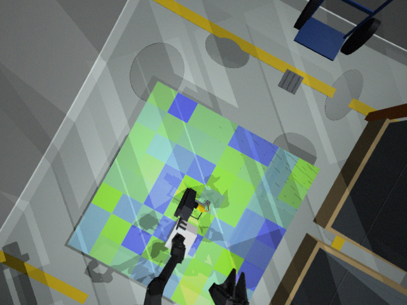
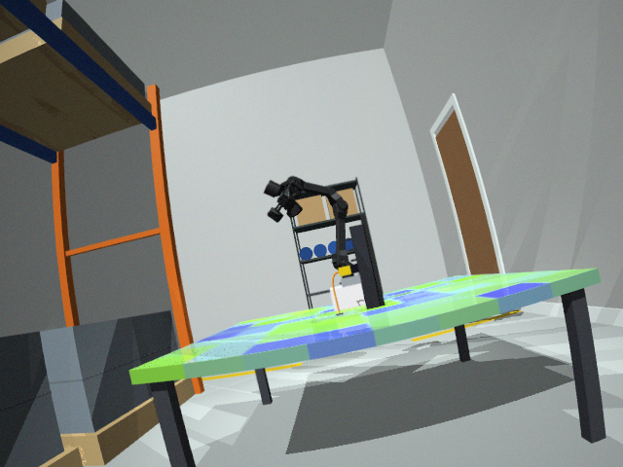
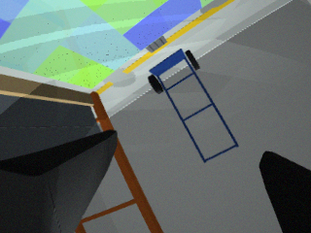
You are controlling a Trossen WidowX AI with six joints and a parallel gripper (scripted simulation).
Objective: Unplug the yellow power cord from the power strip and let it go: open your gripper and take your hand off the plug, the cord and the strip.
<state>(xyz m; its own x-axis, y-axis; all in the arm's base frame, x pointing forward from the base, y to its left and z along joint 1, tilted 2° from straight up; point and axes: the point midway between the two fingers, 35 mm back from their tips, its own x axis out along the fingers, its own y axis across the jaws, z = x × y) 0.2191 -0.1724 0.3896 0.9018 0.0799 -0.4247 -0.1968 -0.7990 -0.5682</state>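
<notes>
The yellow plug is 21 cm to the left of my gripper tip and 30 cm below it. Round my gripper tip: black power strip (28 cm to the left, 31 cm below).
</notes>
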